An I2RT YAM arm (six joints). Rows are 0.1 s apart.
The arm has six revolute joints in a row. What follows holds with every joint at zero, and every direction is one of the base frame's. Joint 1 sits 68 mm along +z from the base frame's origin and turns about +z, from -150 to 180 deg. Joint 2 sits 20 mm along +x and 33.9 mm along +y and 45.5 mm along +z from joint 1 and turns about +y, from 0 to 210 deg. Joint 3 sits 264 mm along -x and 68.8 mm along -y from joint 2 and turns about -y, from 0 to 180 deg. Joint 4 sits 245 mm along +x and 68.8 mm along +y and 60 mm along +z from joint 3 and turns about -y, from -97 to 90 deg. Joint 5 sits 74 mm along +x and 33.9 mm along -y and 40.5 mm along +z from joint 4 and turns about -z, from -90 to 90 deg. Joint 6 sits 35.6 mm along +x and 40.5 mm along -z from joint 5 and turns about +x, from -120 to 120 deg. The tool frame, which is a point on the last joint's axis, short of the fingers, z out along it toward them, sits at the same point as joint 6; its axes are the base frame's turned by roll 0, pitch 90 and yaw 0 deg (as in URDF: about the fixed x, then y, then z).
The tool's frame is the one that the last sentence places.
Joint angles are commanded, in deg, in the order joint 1, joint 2, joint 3, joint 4, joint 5, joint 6. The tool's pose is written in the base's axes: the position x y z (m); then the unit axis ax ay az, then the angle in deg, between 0 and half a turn. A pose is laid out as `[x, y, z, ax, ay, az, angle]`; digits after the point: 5 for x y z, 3 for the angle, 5 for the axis.
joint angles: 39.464 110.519 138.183 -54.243 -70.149 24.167
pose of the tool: [0.27105, 0.26653, 0.48912, -0.39432, 0.65365, 0.64595, 167.620]
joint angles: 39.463 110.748 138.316 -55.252 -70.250 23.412
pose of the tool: [0.27140, 0.26683, 0.48698, -0.39464, 0.65507, 0.64432, 168.031]
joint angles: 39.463 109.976 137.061 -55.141 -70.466 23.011
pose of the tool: [0.26959, 0.26540, 0.48618, -0.39614, 0.65414, 0.64434, 168.188]
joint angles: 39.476 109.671 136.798 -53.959 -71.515 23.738
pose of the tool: [0.26851, 0.26489, 0.48871, -0.39987, 0.64619, 0.65003, 168.397]
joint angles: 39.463 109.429 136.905 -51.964 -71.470 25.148
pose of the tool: [0.26817, 0.26449, 0.49337, -0.40097, 0.64176, 0.65373, 167.517]
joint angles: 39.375 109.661 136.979 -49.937 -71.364 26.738
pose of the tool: [0.27062, 0.26573, 0.49502, -0.39852, 0.64022, 0.65673, 167.034]
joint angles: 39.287 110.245 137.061 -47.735 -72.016 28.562
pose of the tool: [0.27447, 0.26830, 0.49492, -0.39657, 0.63615, 0.66185, 167.333]
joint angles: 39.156 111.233 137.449 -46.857 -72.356 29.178
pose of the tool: [0.27964, 0.27146, 0.49175, -0.39461, 0.63574, 0.66342, 167.670]
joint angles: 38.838 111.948 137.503 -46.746 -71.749 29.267
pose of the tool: [0.28508, 0.27293, 0.48740, -0.38803, 0.64240, 0.66087, 167.531]
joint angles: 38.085 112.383 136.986 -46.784 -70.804 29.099
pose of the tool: [0.29227, 0.27176, 0.48181, -0.37760, 0.65325, 0.65627, 167.048]
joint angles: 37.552 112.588 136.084 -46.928 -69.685 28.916
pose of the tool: [0.29789, 0.27112, 0.47561, -0.36674, 0.66495, 0.65065, 166.795]
